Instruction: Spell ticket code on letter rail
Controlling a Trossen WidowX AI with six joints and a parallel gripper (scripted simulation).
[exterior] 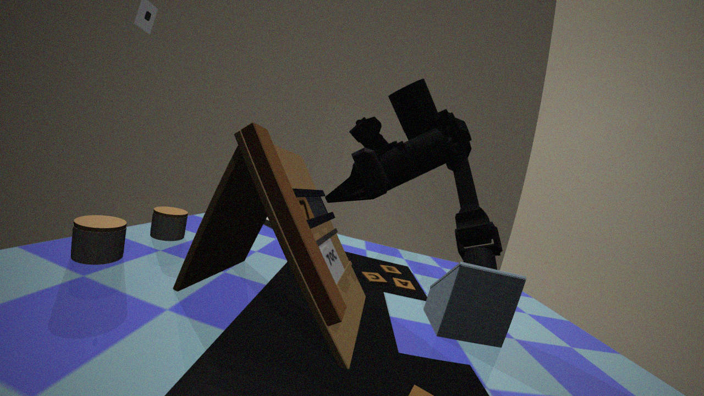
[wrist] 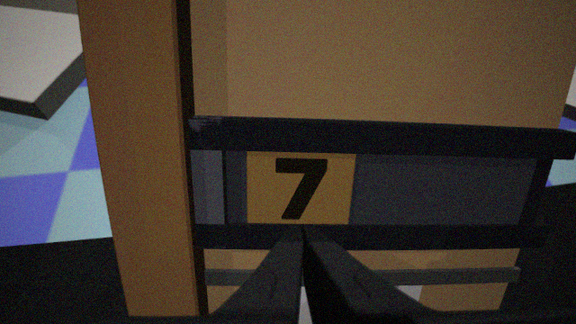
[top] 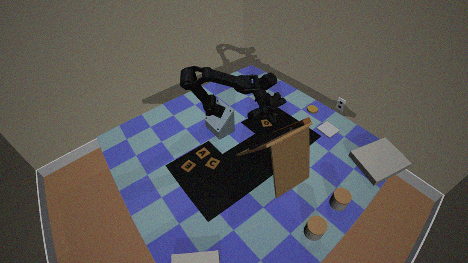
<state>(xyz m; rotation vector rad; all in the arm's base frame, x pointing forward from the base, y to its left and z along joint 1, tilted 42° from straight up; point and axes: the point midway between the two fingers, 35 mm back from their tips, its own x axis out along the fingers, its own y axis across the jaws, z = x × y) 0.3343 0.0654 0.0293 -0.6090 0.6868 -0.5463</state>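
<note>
My gripper tip is now 17 cm past the q tile, 18 cm to the right of it and 20 cm above it. The rest, counted from my gripper tip: white ticket: 3 cm behind, 4 cm to the right, 10 cm below; black mat: 15 cm behind, 5 cm to the right, 21 cm below; small white plate: 14 cm ahead, 38 cm to the left, 20 cm below.
</note>
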